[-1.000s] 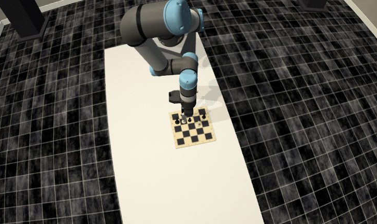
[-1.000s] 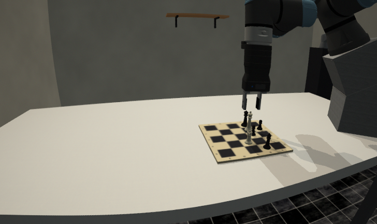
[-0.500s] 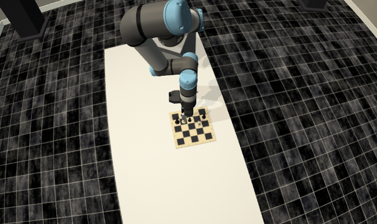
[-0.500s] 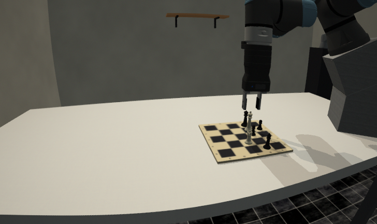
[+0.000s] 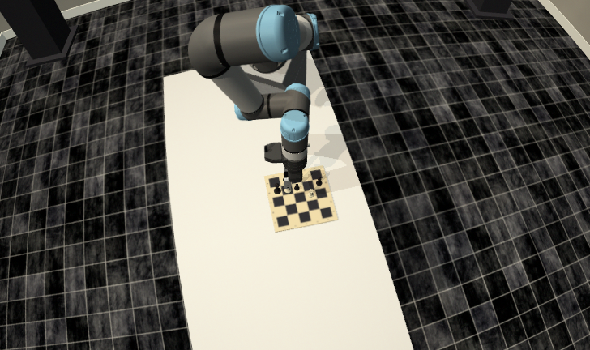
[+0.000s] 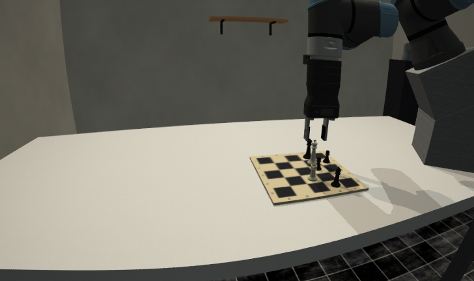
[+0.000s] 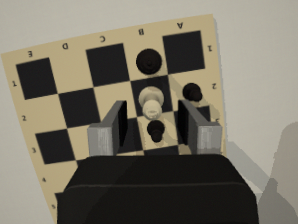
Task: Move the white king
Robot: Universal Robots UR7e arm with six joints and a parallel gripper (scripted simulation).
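My gripper is now 50 mm above the white king. Also, from my hand: chessboard 30 mm ahead, 40 mm to the left, 80 mm below.
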